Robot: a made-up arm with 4 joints. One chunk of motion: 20 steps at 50 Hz.
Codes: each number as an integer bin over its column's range. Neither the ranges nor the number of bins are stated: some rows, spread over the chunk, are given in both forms.
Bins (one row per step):
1: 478 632 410 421 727 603
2: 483 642 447 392 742 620
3: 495 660 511 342 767 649
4: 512 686 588 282 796 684
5: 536 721 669 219 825 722
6: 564 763 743 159 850 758
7: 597 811 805 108 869 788
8: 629 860 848 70 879 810
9: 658 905 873 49 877 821
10: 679 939 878 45 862 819
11: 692 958 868 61 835 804
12: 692 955 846 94 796 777
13: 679 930 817 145 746 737
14: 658 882 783 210 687 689
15: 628 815 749 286 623 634
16: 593 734 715 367 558 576
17: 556 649 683 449 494 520
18: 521 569 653 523 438 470
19: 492 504 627 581 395 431
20: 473 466 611 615 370 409
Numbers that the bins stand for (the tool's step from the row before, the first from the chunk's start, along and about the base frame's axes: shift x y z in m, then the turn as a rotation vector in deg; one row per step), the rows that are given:
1: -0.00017 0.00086 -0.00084 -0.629 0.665 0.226
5: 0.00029 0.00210 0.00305 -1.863 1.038 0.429
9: 0.00127 0.00468 0.00611 -2.901 1.236 0.597
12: 0.00154 0.00538 0.00570 -2.626 0.928 0.522
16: 0.00075 0.00229 0.00374 -0.959 0.023 0.180
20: -0.00021 -0.00147 0.00217 0.555 -0.693 -0.104
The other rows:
2: -0.00013 0.00100 -0.00029 -0.806 0.722 0.255
3: -0.00004 0.00125 0.00067 -1.112 0.818 0.304
4: 0.00010 0.00161 0.00183 -1.478 0.928 0.364
6: 0.00052 0.00269 0.00416 -2.229 1.133 0.490
7: 0.00078 0.00337 0.00509 -2.541 1.206 0.541
8: 0.00104 0.00405 0.00573 -2.773 1.244 0.578
10: 0.00144 0.00516 0.00618 -2.925 1.179 0.594
11: 0.00154 0.00543 0.00603 -2.828 1.076 0.568
13: 0.00144 0.00503 0.00527 -2.315 0.738 0.454
14: 0.00127 0.00436 0.00476 -1.918 0.513 0.372
15: 0.00103 0.00342 0.00425 -1.454 0.270 0.279
17: 0.00045 0.00110 0.00326 -0.458 -0.221 0.085
18: 0.00017 -0.00003 0.00280 -0.007 -0.434 0.000
19: -0.00006 -0.00094 0.00241 0.348 -0.597 -0.067

